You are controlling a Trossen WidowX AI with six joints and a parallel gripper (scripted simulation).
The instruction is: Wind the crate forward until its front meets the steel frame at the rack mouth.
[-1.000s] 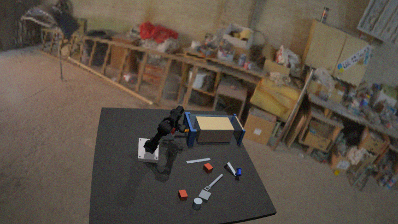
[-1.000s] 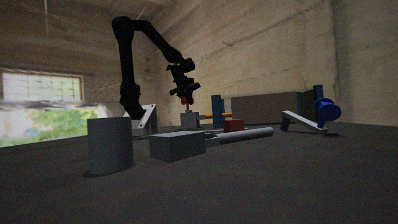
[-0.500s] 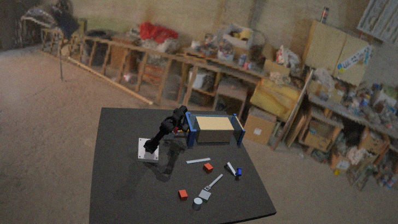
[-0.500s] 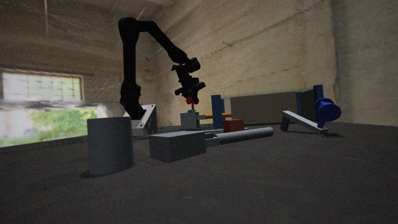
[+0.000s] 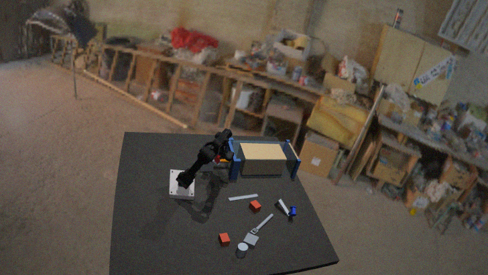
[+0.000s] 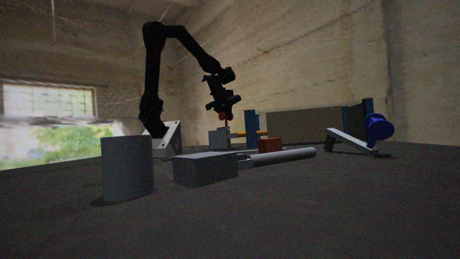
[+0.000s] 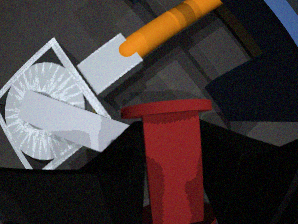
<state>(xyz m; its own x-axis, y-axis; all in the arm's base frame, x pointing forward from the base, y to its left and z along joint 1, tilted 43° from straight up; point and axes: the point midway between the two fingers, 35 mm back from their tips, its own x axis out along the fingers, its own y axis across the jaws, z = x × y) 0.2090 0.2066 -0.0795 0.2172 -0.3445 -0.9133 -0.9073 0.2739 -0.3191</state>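
Now: the grey winch 10 cm below my gripper tip, 9 cm behind it and 5 cm to the left of it. From my gripper tip the other things lie so: red knob: 2 cm to the right, 1 cm behind; grey bar: 21 cm to the right, 17 cm ahead, 13 cm below; clear-panelled cubby: 32 cm ahead, 12 cm to the left, 2 cm below.
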